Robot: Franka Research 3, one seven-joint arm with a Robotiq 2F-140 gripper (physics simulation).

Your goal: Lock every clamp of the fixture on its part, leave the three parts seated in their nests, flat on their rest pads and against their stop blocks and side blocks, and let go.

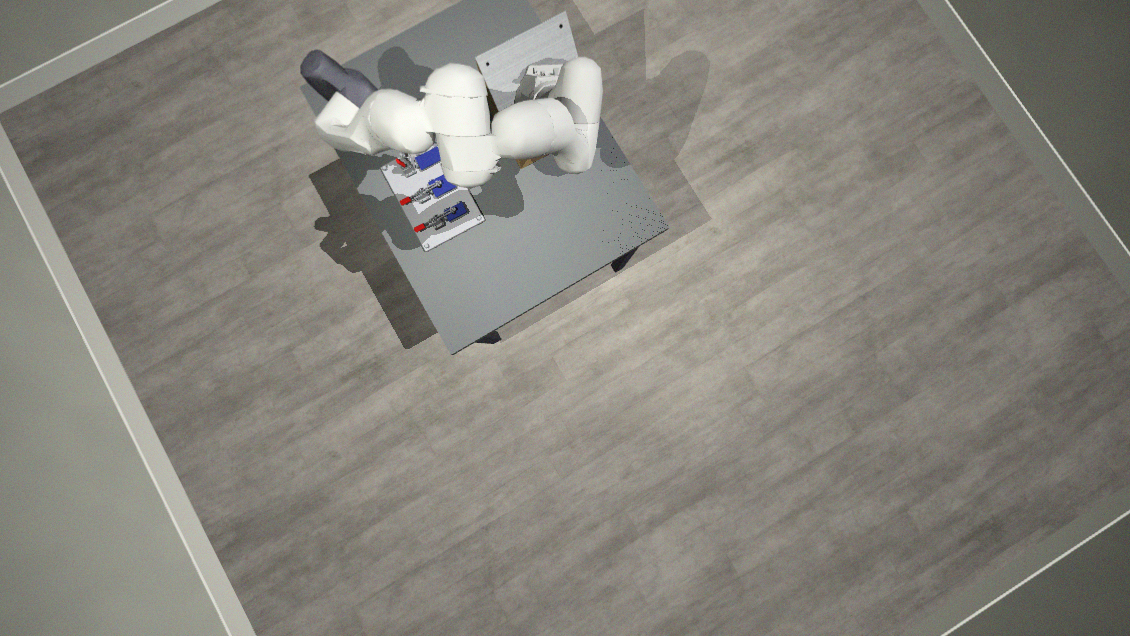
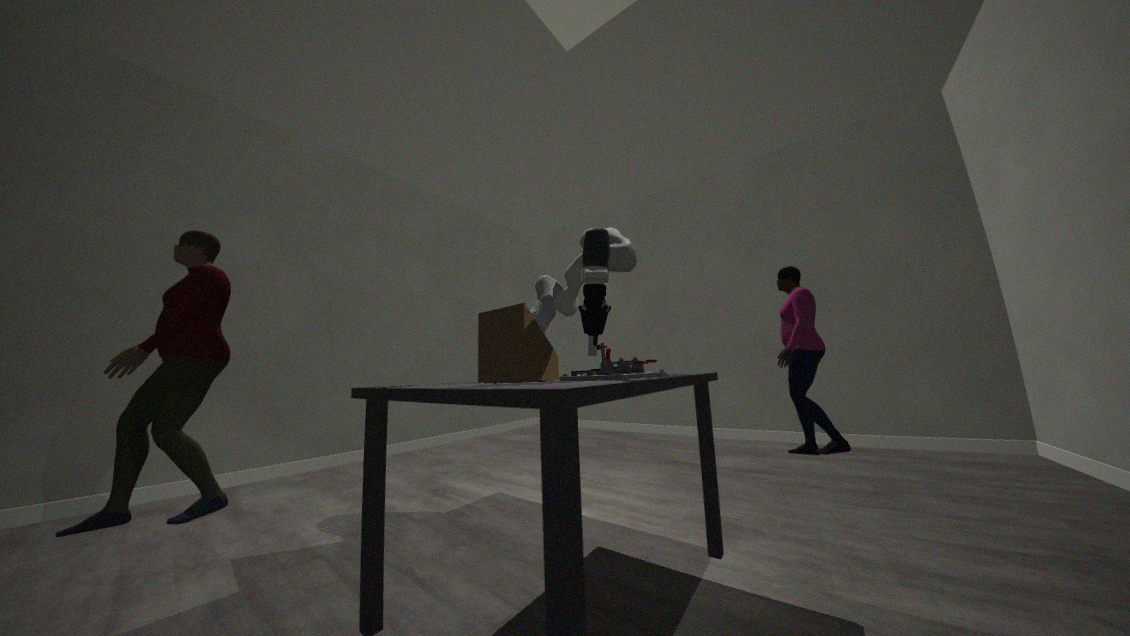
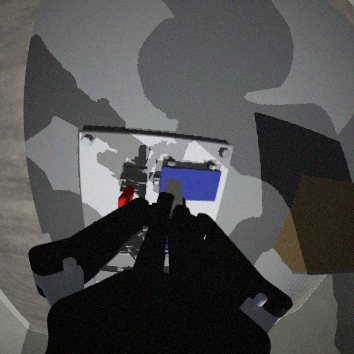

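The light fixture plate (image 1: 454, 233) (image 3: 94, 182) carries three blue parts in a row. The end part (image 1: 427, 158) (image 3: 202, 184) has its clamp (image 1: 408, 165) (image 3: 134, 172) beside it; that clamp's red handle (image 2: 608, 353) (image 3: 126, 195) stands up and its arm does not lie over the part. The middle part (image 1: 444, 186) and the other end part (image 1: 458, 210) have clamp arms over them, with red handles (image 1: 405, 200) (image 1: 419, 227) lying outward. My gripper (image 2: 593, 347) (image 3: 170, 189) is shut and empty, above the fixture near the end part. Seating against pads and blocks is too small to tell.
A brown box-like block (image 2: 513, 343) (image 3: 325, 230) stands on the grey table (image 1: 553, 229) beside the fixture. The arm's metal base plate (image 1: 521, 53) lies at the back. Two people (image 2: 193, 316) (image 2: 802, 319) stand on the floor away from the table.
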